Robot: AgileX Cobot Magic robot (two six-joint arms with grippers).
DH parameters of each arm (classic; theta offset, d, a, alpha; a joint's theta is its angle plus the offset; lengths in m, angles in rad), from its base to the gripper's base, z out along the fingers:
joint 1: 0 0.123 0 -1.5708
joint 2: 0.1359 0 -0.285 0
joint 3: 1.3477 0 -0.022 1.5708
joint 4: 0 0.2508 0 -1.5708
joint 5: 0 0 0.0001 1.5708
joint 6: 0 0.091 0 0
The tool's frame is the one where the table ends.
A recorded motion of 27 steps. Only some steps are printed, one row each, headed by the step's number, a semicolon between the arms.
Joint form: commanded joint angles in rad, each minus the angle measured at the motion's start. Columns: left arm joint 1, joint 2, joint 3, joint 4, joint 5, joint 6; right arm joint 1, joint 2, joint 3, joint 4, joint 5, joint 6.
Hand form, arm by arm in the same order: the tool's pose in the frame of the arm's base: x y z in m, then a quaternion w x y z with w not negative. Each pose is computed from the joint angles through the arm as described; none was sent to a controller.
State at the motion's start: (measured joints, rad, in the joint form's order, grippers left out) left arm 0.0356 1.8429 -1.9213 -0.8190 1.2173 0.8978; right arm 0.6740 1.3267 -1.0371 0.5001 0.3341 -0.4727
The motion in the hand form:
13: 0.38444 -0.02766 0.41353 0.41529 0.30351 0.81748 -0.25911; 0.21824 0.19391 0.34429 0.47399 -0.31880 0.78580 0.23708
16: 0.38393 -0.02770 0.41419 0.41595 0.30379 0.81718 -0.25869; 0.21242 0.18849 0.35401 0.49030 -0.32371 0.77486 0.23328
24: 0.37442 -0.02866 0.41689 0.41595 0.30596 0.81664 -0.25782; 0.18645 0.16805 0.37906 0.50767 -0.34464 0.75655 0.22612
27: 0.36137 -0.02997 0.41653 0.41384 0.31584 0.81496 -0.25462; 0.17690 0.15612 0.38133 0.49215 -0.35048 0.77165 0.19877
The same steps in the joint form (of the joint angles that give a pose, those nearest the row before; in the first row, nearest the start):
13: 0.0645 -0.0611 0.0327 -0.0617 0.0037 -0.0106; 0.0047 -0.0321 0.0005 -0.0033 -0.0084 0.0013
16: 0.0645 -0.0629 0.0327 -0.0615 0.0038 -0.0106; 0.0047 -0.0669 0.0005 -0.0253 -0.0084 0.0013
24: 0.0645 -0.0985 0.0703 -0.0615 0.0038 -0.0046; 0.0028 -0.1885 0.0005 -0.1001 0.0782 0.0293
27: 0.0645 -0.1475 0.1345 -0.0615 0.0038 0.0252; 0.0028 -0.2332 0.0005 -0.2475 0.1649 0.1488

